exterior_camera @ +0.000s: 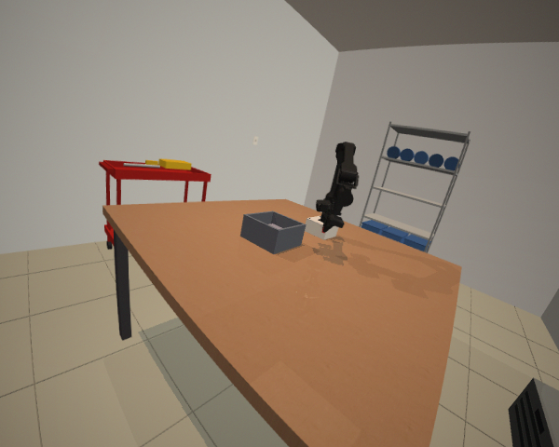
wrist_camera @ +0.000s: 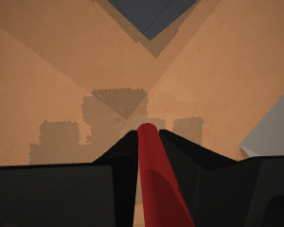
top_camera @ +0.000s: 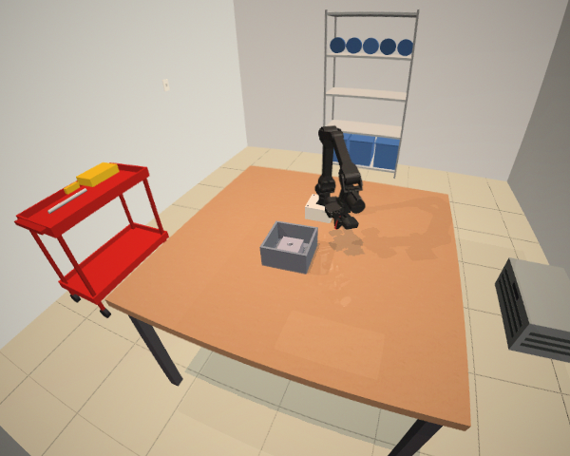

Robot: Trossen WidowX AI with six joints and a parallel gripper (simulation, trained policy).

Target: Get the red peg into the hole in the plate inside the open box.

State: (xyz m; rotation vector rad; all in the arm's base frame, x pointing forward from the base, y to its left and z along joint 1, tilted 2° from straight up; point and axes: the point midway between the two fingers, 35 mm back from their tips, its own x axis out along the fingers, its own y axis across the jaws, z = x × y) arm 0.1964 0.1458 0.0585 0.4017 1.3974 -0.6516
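Right now the plate is 15 cm ahead of my gripper tip, 14 cm to the right of it and 4 cm below it. Round my gripper tip: grey box (15 cm ahead, 14 cm to the right, 6 cm below); red peg (1 cm to the left, 3 cm above).
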